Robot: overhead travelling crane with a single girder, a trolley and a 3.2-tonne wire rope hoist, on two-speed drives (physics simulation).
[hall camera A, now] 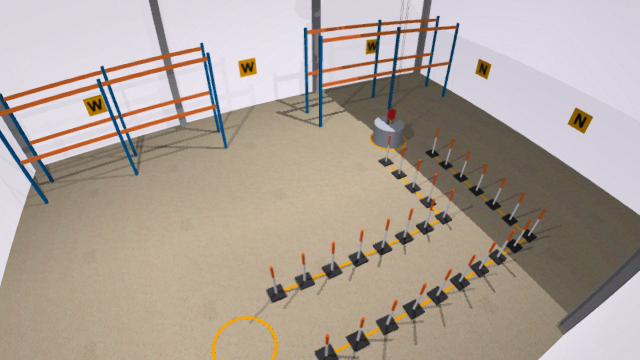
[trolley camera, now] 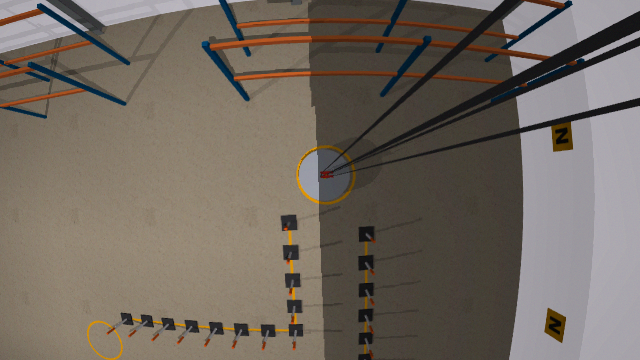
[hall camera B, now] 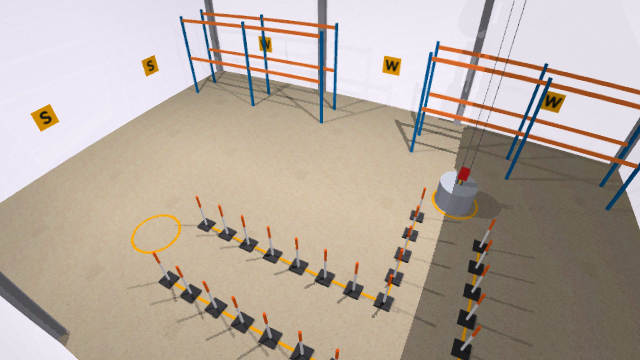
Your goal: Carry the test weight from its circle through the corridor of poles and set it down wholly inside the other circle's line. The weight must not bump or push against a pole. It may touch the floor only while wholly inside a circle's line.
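The test weight is a grey upright cylinder. It stands within the yellow line of its circle; any small gap under it cannot be made out. My hook, the gripper, hangs below a red block at the middle of the weight's top and is attached to it; the fastening is too small to see in detail. The other circle lies beyond the far end of the corridor of poles.
Orange-tipped poles on black feet form two rows with a bend. The near end has an inner pole and an outer pole. A blue and orange rack stands behind the weight.
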